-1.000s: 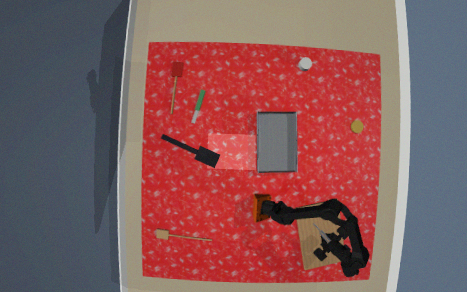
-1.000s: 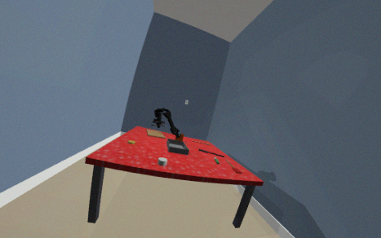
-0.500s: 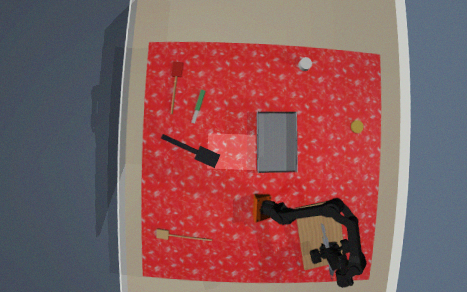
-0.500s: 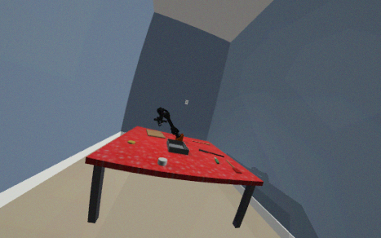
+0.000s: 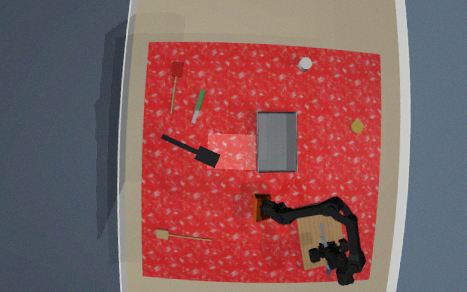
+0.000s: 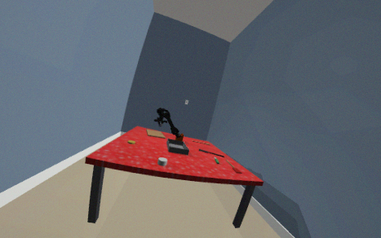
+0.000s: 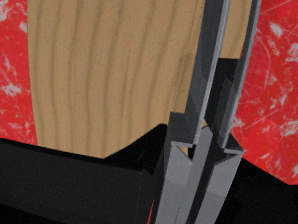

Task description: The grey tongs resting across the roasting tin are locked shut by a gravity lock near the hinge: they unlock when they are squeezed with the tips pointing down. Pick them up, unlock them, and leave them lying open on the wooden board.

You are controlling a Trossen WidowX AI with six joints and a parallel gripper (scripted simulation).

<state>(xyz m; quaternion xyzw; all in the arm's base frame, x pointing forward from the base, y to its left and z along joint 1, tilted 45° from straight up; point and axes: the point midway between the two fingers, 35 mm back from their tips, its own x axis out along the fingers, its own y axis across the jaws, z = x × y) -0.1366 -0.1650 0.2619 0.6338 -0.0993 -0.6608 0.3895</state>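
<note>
My gripper tip is 110 mm above the wooden board and 40 mm to the left of it. From my gripper tip the other things lie so: yellow disc (620 mm ahead, 140 mm to the right, 110 mm below); then grey roasting tin (460 mm ahead, 290 mm to the left, 90 mm below); then yellow lock piece (80 mm behind, 40 mm above, 30 mm to the right).
</note>
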